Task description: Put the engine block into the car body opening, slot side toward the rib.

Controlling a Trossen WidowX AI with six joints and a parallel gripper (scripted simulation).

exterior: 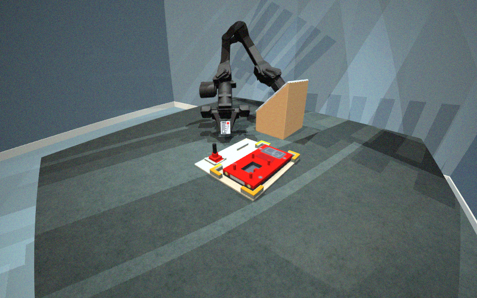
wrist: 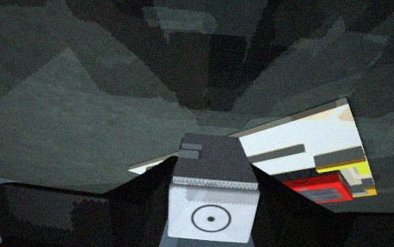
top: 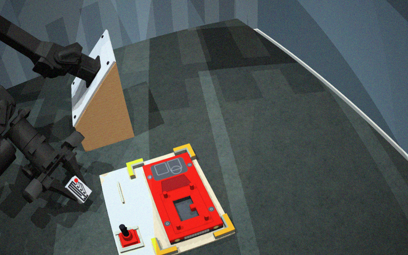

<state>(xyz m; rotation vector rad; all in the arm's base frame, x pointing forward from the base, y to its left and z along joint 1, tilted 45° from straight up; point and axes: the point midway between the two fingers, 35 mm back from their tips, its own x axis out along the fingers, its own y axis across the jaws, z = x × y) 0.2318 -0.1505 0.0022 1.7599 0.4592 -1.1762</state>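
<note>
My gripper tip is 10 mm to the left of the grey engine block and 10 mm below it. From my gripper tip the other things lie so: grey bar (170 mm to the left, 60 mm ahead, 30 mm below).
</note>
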